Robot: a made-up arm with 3 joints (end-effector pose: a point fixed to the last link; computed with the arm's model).
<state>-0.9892 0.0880 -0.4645</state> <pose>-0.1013 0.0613 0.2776 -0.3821 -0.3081 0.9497</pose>
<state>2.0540 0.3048 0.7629</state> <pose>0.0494 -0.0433 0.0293 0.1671 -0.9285 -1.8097</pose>
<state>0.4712 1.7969 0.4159</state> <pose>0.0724 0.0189 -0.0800 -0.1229 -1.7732 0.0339</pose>
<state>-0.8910 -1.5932 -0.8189</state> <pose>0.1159 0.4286 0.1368 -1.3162 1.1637 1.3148</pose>
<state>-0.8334 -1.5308 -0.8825</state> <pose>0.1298 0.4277 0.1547 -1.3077 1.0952 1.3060</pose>
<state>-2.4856 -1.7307 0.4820</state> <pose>-0.1981 0.0887 0.1298 -1.6640 0.9847 1.3760</pose>
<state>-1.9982 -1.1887 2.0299</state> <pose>-0.2356 -0.1262 0.0962 0.3022 1.7170 0.2519</pose>
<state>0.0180 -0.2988 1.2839</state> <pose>0.0052 0.1258 0.0105 1.2764 0.2451 -0.2071</pose>
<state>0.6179 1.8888 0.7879</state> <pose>0.1494 -0.0256 -0.0625 -0.0302 -1.8032 0.3039</pose>
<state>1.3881 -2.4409 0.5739</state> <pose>0.0951 -0.2219 0.0627 1.9434 1.8819 -1.2388</pose>
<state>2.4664 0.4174 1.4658</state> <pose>0.0515 -0.1593 -0.0773 0.1833 -1.7140 -1.6412</pose>
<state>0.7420 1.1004 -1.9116</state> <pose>0.1528 0.3837 0.0604 -2.0092 -0.0761 -1.5271</pose>
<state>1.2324 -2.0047 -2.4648</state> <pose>0.5206 -0.1373 0.0691 -0.5846 1.2070 1.2618</pose>
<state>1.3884 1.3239 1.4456</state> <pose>0.1819 -0.1426 -0.0793 0.2350 -1.5241 -0.1461</pose>
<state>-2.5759 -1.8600 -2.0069</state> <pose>-0.5289 -0.1378 0.0724 1.3070 0.8579 -1.1721</pose>
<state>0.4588 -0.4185 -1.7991</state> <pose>0.2812 0.2718 0.3204 -1.6413 0.6872 0.0459</pose>
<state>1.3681 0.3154 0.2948</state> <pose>0.0467 0.0232 0.1164 0.0309 -0.4597 -1.2994</pose>
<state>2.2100 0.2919 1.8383</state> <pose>0.1522 -0.1774 -0.0903 0.7033 -1.9023 -1.2406</pose>
